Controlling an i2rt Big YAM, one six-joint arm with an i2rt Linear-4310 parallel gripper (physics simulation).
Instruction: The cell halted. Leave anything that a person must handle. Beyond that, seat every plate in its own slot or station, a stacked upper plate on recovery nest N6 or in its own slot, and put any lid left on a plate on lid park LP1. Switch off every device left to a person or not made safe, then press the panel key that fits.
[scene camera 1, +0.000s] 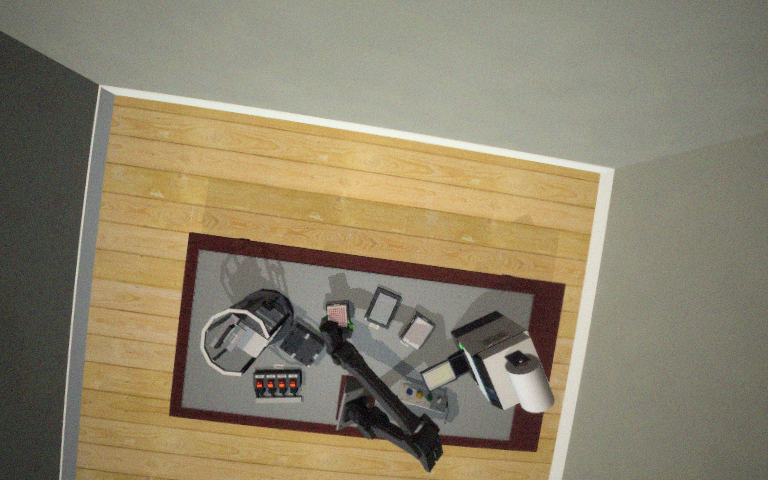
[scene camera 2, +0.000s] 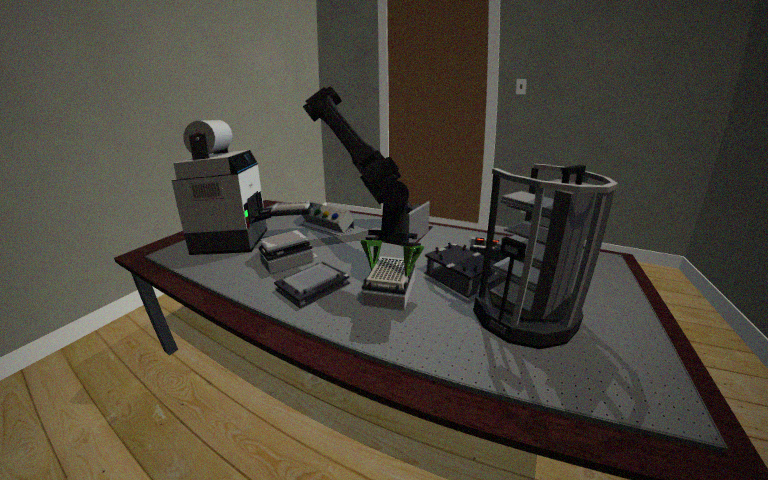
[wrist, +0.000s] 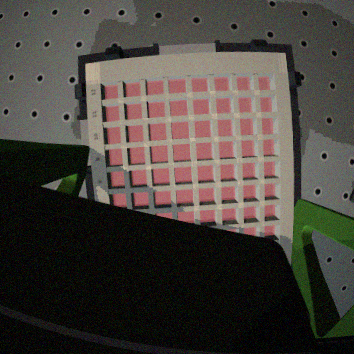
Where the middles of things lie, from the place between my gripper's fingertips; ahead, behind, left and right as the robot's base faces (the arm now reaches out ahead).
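Labels:
Gripper mine, 10 mm past white well plate with pink wells (scene camera 2: 388, 271). Round plate hotel (scene camera 2: 544, 236): 110 mm above my hand, 60 mm behind, 330 mm to the left.

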